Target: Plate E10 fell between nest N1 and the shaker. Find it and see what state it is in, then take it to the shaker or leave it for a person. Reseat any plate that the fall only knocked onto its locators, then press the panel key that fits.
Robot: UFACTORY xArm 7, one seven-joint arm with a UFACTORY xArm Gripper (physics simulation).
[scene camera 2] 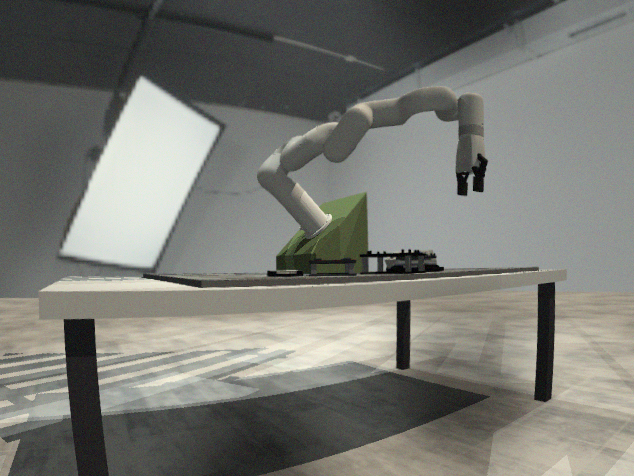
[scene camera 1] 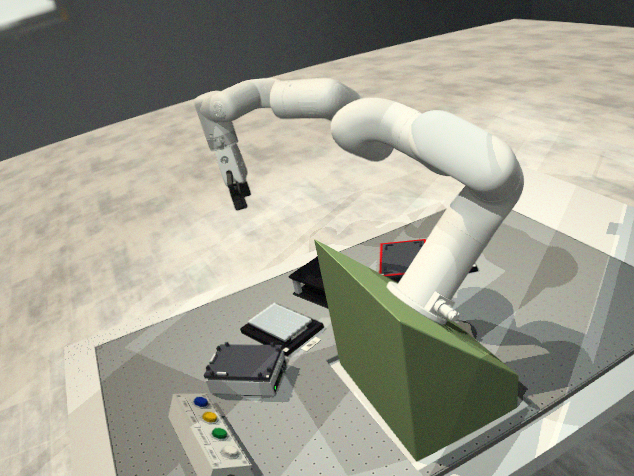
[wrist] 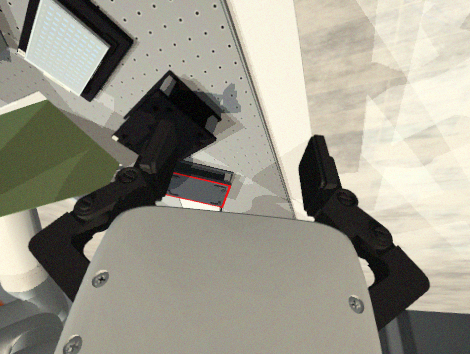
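Pixels of known places: gripper, fingertip midpoint: (scene camera 2: pixel 469 193) (scene camera 1: pixel 243 202) (wrist: pixel 240 143); arm's base, origin of the base link: (scene camera 2: pixel 319 227) (scene camera 1: pixel 415 305) (wrist: pixel 8 206).
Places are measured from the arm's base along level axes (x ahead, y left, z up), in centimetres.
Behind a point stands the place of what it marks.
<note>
My gripper (scene camera 1: pixel 240 197) @[x 60.9, y 7.0, z 4.9 cm] (scene camera 2: pixel 470 185) @[x 60.9, y 7.0, z 4.9 cm] (wrist: pixel 240 143) @[x 60.9, y 7.0, z 4.9 cm] is open and empty, fingers downward, high above the table's far side. A pale plate (scene camera 1: pixel 280 321) @[x 32.6, y 14.8, z -13.9 cm] (wrist: pixel 67 47) @[x 35.0, y 15.1, z -13.9 cm] lies off-centre on a black nest (scene camera 1: pixel 302 336) @[x 26.2, y 12.8, z -15.6 cm] (wrist: pixel 120 42) @[x 41.8, y 12.1, z -15.6 cm]; more of the nest shows along one side. I cannot read a label on the plate or tell whether it sits flat. The shaker (scene camera 1: pixel 240 386) @[x 18.9, y 31.0, z -14.2 cm], a grey box with a dark top and a green light, stands beside that nest with no plate on top. The panel (scene camera 1: pixel 185 427) @[x 10.2, y 44.7, z -9.9 cm] has blue (scene camera 1: pixel 200 401) @[x 14.9, y 40.0, z -9.9 cm], yellow (scene camera 1: pixel 209 417) @[x 9.8, y 40.0, z -9.9 cm], green (scene camera 1: pixel 219 433) @[x 4.9, y 39.9, z -9.9 cm] and white (scene camera 1: pixel 230 450) @[x 0.1, y 39.8, z -10.0 cm] keys.
A raised black stand (scene camera 1: pixel 309 276) @[x 40.6, y 1.9, z -11.2 cm] (wrist: pixel 167 115) @[x 43.6, y 1.5, z -11.2 cm] is partly hidden by the green base (scene camera 1: pixel 368 333) @[x -3.2, y 12.3, z 2.2 cm] (scene camera 2: pixel 348 230) @[x 14.6, y 1.6, z -2.3 cm] (wrist: pixel 50 145) @[x 15.0, y 4.4, z -10.2 cm] in scene camera 1. Beyond it is a red-edged dark surface (scene camera 1: pixel 399 257) @[x 33.8, y -20.5, z -13.0 cm] (wrist: pixel 200 191) @[x 34.4, y -22.1, z -13.0 cm]. A small label card (scene camera 1: pixel 310 344) @[x 24.0, y 12.2, z -16.8 cm] lies by the nest.
</note>
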